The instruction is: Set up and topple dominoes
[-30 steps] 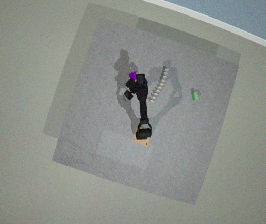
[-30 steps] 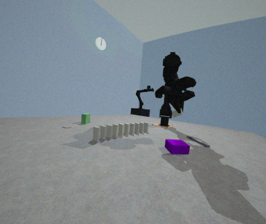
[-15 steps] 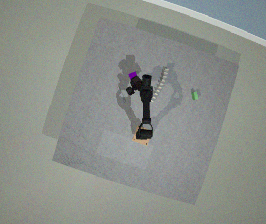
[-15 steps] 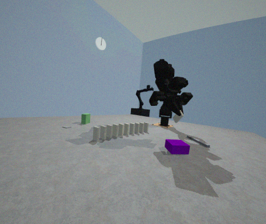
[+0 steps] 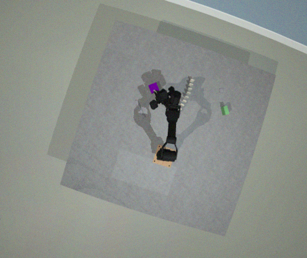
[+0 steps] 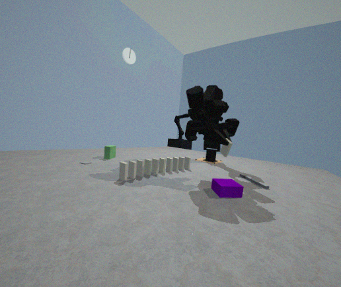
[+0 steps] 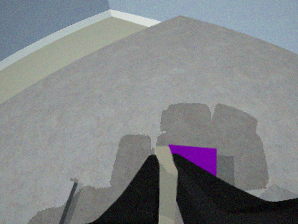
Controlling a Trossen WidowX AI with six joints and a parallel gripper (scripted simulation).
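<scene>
The thin rod is 140 mm behind my gripper tip, 50 mm to the left of it and 120 mm below it. Also, from my gripper tip: flat grey piece (240 mm ahead, 440 mm to the right, 120 mm below).
</scene>
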